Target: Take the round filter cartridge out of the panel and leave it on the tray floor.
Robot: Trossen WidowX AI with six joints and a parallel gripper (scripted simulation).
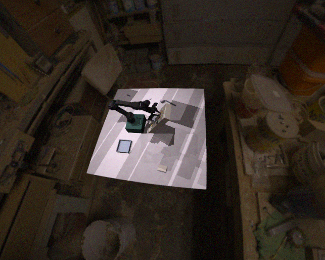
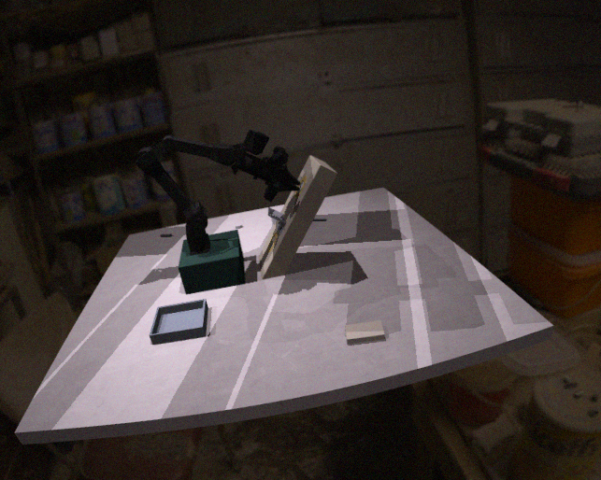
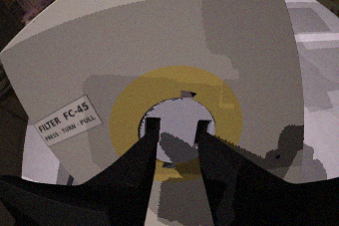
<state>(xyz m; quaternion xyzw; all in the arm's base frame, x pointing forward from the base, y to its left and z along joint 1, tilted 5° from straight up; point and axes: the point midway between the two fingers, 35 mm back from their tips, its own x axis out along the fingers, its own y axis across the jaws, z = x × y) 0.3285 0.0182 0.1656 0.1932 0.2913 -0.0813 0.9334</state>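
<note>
Right now the round filter cartridge is 20 mm ahead of my gripper tip and 10 mm below it. The rest, counted from my gripper tip: beige service panel (30 mm behind, 90 mm below); small beige block (60 mm ahead, 480 mm to the right, 250 mm below); ledge (80 mm behind, 100 mm below).
</note>
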